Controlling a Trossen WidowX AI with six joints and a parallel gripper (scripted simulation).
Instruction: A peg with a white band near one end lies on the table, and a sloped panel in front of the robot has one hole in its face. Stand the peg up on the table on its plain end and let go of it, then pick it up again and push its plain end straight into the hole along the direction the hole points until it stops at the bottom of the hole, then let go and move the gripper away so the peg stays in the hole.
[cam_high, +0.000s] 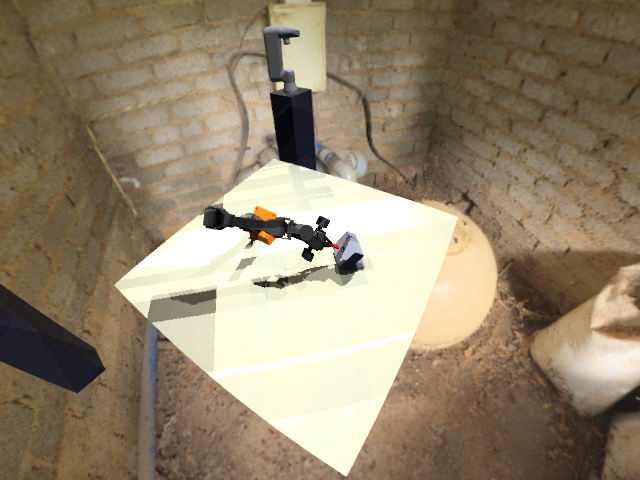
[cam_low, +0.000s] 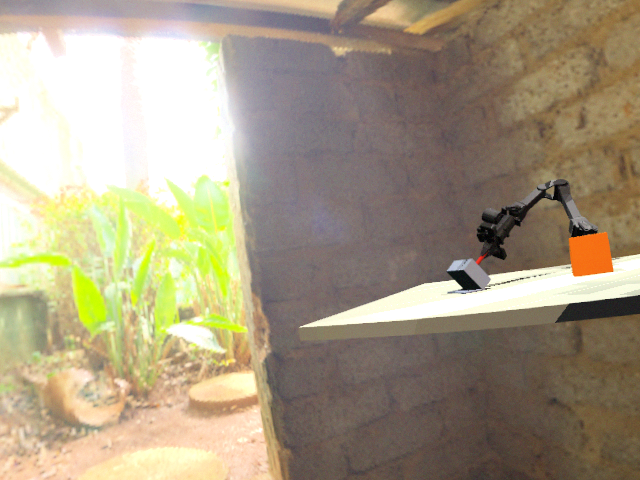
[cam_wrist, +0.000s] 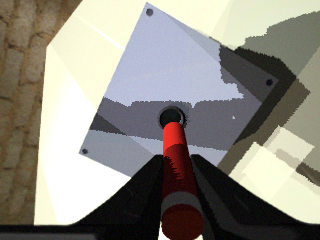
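My gripper tip is 6 cm to the right of the sloped panel, 6 cm above it and 5 cm short of it. Round my gripper tip: red peg: 1 cm to the right, 1 cm behind, 1 cm above.
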